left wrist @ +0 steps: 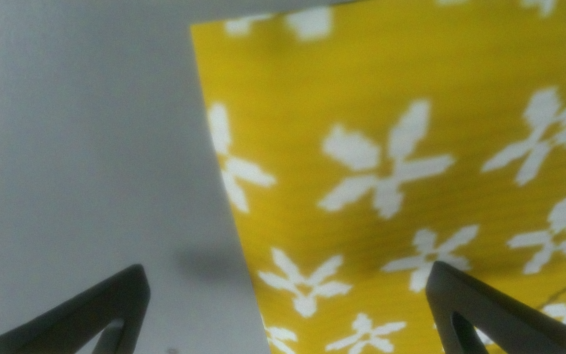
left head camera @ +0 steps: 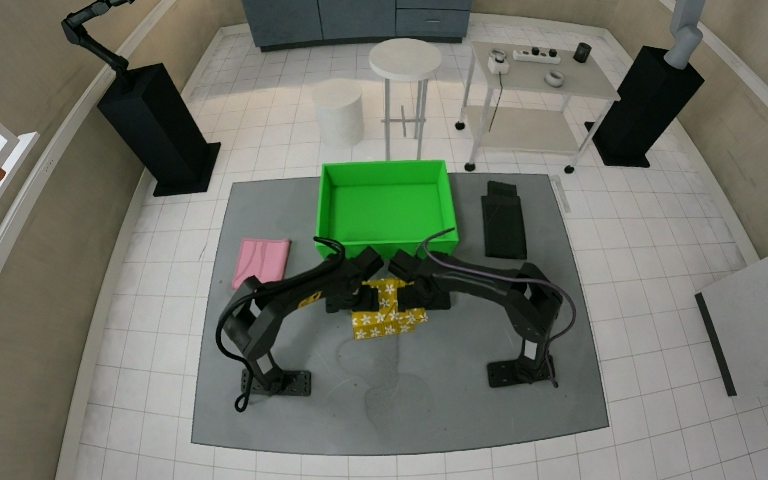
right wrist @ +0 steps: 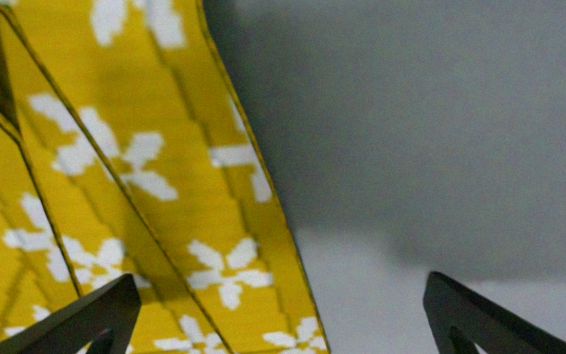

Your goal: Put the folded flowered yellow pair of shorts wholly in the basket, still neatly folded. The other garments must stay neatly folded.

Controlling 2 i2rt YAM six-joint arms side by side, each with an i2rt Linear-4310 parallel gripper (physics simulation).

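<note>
The folded yellow shorts with white flowers lie flat on the grey mat, in front of the green basket. The basket is empty. My left gripper is open above the shorts' left edge, one finger over the mat and one over the cloth. My right gripper is open above their right edge in the same way. Both hide part of the shorts in the head view. Folded pink and black garments lie left and right of the basket.
The grey mat carries both arm bases. The basket's near wall stands just behind the grippers. Beyond the mat are a white round stool, a white cylinder and a wheeled cart.
</note>
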